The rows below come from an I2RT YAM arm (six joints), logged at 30 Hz.
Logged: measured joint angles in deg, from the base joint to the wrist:
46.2, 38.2, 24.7, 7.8, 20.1, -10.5
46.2, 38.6, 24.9, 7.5, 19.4, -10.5
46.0, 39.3, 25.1, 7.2, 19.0, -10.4
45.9, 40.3, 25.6, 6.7, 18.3, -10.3
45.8, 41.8, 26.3, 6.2, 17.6, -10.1
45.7, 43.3, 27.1, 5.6, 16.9, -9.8
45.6, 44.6, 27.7, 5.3, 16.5, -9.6
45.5, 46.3, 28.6, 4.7, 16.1, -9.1
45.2, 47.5, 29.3, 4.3, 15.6, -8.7
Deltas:
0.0, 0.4, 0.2, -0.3, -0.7, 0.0
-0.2, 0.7, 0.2, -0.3, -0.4, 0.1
-0.1, 1.0, 0.5, -0.5, -0.7, 0.1
-0.1, 1.5, 0.7, -0.5, -0.7, 0.2
-0.1, 1.5, 0.8, -0.6, -0.7, 0.3
-0.1, 1.3, 0.6, -0.3, -0.4, 0.2
-0.1, 1.7, 0.9, -0.6, -0.4, 0.5
-0.3, 1.2, 0.7, -0.4, -0.5, 0.4

